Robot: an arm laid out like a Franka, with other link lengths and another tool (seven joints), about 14 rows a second.
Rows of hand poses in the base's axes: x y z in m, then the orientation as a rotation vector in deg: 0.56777, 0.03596, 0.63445, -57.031, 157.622, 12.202; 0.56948, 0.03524, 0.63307, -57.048, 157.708, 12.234; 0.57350, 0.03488, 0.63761, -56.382, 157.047, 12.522; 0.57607, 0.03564, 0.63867, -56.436, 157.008, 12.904; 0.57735, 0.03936, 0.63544, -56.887, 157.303, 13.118; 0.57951, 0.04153, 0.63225, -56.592, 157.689, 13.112; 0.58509, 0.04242, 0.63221, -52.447, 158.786, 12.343; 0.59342, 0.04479, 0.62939, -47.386, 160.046, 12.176; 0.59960, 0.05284, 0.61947, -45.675, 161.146, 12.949; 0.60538, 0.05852, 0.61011, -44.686, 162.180, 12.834; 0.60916, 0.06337, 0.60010, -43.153, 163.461, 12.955; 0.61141, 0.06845, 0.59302, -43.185, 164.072, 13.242; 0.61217, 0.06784, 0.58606, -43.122, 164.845, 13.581; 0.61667, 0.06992, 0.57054, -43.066, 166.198, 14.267
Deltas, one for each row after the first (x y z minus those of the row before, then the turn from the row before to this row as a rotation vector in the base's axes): 0.00171, -0.00072, -0.00138, -0.013, 0.090, -0.001; 0.00402, -0.00036, 0.00454, 0.522, -0.666, -0.307; 0.00257, 0.00076, 0.00106, 0.237, 0.091, 0.073; 0.00128, 0.00372, -0.00323, -0.053, 0.434, 0.266; 0.00216, 0.00217, -0.00319, -0.085, 0.270, -0.256; 0.00558, 0.00089, -0.00004, -0.136, -0.202, -2.960; 0.00833, 0.00237, -0.00282, 0.293, 0.027, -3.544; 0.00618, 0.00805, -0.00992, 0.405, 0.877, -1.213; 0.00578, 0.00568, -0.00936, -0.239, 0.744, -0.783; 0.00378, 0.00485, -0.01001, -0.095, 0.942, -1.146; 0.00225, 0.00508, -0.00708, 0.004, 0.645, -0.021; 0.00076, -0.00061, -0.00696, 0.000, 0.792, -0.096; 0.00450, 0.00208, -0.01552, 0.048, 1.419, -0.124
